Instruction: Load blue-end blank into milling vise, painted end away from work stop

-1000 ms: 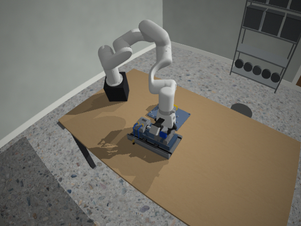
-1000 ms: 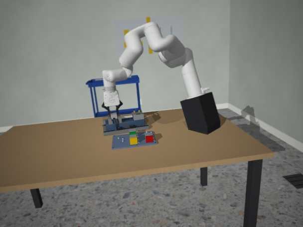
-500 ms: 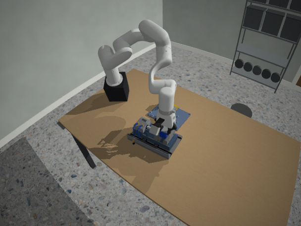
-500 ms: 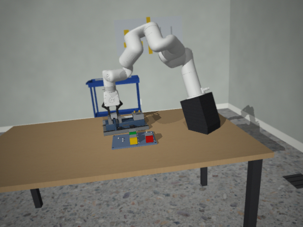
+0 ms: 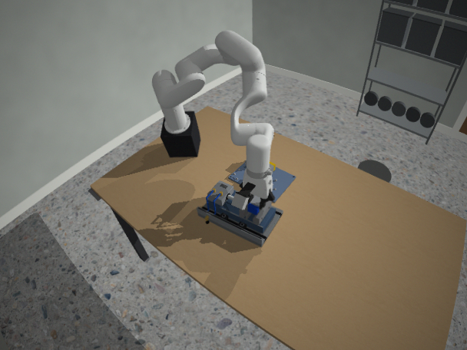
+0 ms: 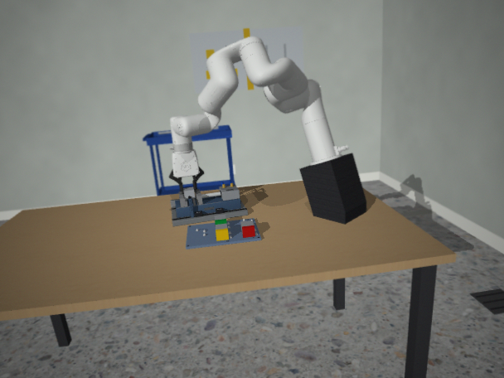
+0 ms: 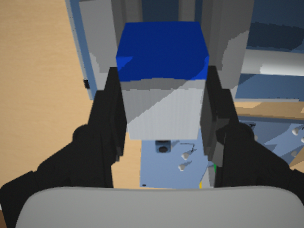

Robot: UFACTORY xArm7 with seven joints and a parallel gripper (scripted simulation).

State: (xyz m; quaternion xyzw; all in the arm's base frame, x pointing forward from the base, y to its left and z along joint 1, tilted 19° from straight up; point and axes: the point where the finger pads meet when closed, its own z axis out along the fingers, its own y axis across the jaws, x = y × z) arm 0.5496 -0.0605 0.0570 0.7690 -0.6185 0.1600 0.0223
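My hand is 20 mm above the blue-ended blank. The rest, counted from my hand: black work stop rod (10 mm behind, 50 mm to the left, 30 mm below); moving jaw (40 mm behind, 10 mm to the right, 50 mm below); fixed jaw (30 mm ahead, 10 mm to the left, 50 mm below).
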